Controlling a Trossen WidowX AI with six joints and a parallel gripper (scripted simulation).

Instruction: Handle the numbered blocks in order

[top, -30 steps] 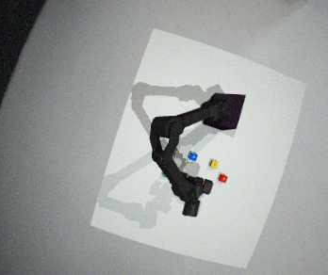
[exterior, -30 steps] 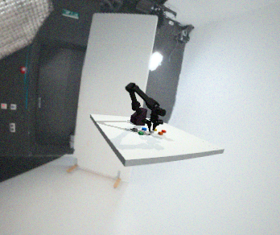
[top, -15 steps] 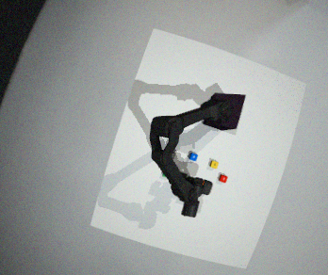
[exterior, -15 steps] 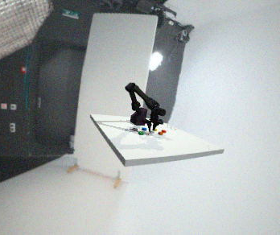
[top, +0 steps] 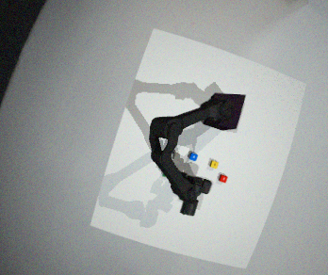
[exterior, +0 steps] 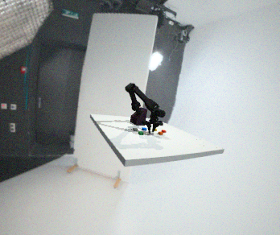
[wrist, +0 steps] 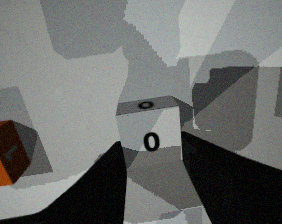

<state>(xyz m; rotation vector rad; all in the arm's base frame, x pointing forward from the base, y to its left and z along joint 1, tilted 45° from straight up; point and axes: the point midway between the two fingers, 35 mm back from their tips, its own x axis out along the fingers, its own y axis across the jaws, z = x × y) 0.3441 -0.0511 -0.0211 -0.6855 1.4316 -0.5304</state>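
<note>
My gripper tip is 10 mm short of the white block. Round my gripper tip: green block 100 mm to the right, 20 mm ahead; blue block 110 mm behind, 10 mm to the right; orange block 100 mm to the left.
</note>
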